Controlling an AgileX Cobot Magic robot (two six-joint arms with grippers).
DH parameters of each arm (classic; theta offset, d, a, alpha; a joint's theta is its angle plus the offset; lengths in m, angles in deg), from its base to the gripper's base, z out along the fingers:
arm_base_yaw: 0 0.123 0 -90
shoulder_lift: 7.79 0 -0.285 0
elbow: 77.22 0 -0.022 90
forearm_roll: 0 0.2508 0 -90
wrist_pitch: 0 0 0.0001 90
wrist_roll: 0 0.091 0 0
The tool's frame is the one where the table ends.
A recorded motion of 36 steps. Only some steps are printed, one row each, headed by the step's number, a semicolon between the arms.
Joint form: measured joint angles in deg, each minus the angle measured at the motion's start. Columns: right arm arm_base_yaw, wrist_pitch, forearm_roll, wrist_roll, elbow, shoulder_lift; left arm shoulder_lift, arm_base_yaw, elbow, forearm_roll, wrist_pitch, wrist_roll.
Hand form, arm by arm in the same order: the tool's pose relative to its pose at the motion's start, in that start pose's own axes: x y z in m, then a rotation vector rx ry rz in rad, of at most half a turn. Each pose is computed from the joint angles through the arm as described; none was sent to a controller.
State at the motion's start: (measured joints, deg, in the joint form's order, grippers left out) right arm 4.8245 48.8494 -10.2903 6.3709 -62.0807 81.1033; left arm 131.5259 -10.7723 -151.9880 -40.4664 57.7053 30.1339
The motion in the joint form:
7: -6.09 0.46 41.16 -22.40 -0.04 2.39; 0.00 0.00 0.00 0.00 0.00 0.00
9: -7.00 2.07 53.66 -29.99 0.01 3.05; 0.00 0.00 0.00 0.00 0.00 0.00
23: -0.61 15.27 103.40 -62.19 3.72 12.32; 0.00 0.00 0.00 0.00 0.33 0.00
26: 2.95 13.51 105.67 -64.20 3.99 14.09; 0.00 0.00 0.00 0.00 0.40 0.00
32: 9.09 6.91 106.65 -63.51 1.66 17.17; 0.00 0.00 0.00 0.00 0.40 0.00
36: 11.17 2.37 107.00 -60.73 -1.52 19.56; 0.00 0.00 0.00 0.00 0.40 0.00
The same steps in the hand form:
7: -0.0078 0.0173 0.0060 -0.4855 -0.0111 0.1889; 0.0000 0.0000 0.0000 0.0000 0.0000 0.0000
9: -0.0133 0.0249 0.0027 -0.6413 -0.0462 0.2207; 0.0000 0.0000 0.0000 0.0000 0.0000 0.0000
23: -0.0287 0.0929 0.0119 -1.3384 -0.1823 0.2822; 0.0005 -0.0003 0.0000 0.0029 0.0050 0.0000
26: -0.0264 0.1127 0.0192 -1.3515 -0.1649 0.2710; 0.0005 -0.0003 0.0000 0.0035 0.0060 0.0000
32: -0.0297 0.1463 0.0293 -1.3086 -0.1302 0.2653; 0.0005 -0.0003 0.0000 0.0035 0.0060 0.0000
36: -0.0406 0.1586 0.0366 -1.2674 -0.1222 0.3090; 0.0005 -0.0003 0.0000 0.0035 0.0060 0.0000

